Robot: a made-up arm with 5 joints.
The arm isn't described. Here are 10 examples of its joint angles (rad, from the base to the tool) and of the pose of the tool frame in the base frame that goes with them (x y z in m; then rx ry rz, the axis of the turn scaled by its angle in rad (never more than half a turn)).
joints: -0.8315 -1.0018 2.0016 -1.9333 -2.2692
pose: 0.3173 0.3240 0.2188 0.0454 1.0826 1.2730
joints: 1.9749 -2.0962 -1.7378 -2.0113 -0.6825
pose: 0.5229 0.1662 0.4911 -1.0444 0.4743 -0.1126
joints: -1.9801 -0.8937 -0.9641 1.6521 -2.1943
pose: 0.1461 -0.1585 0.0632 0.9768 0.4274 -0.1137
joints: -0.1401 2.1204 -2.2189 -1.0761 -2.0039
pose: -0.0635 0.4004 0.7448 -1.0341 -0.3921 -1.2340
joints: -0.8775 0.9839 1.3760 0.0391 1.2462
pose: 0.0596 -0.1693 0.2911 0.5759 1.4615 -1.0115
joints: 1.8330 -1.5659 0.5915 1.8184 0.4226
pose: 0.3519 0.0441 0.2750 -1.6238 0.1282 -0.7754
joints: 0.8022 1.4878 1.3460 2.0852 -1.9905
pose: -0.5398 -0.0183 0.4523 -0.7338 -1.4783 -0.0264
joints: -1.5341 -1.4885 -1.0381 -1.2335 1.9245
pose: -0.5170 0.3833 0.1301 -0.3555 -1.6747 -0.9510
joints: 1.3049 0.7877 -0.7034 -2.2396 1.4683
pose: -0.4788 -0.0978 -0.1479 2.7554 -0.3962 -1.1746
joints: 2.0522 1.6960 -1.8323 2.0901 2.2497
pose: 0.1944 -0.0445 0.3399 -1.0824 1.3009 0.0707
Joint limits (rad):
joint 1: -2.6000..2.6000
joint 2: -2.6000..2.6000
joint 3: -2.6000..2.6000
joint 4: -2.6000..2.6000
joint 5: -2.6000..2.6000
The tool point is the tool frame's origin. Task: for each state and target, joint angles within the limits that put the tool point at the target. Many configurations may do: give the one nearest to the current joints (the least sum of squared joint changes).
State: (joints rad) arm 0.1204 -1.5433 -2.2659 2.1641 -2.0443
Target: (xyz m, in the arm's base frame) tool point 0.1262 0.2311 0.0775
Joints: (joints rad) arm -0.1059 -1.2178 -2.2642 2.4384 -1.9257
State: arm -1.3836 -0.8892 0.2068 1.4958 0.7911
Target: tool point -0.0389 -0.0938 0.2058
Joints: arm -1.7006 -0.4548 -0.0219 1.4263 0.9315
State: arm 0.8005 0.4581 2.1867 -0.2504 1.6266
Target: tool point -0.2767 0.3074 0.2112
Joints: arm 1.2133 1.2383 2.6000 0.1135 1.9976
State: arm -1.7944 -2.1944 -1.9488 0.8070 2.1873
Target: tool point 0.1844 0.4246 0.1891
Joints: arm -2.1346 -2.1567 -1.7794 0.9788 2.1241
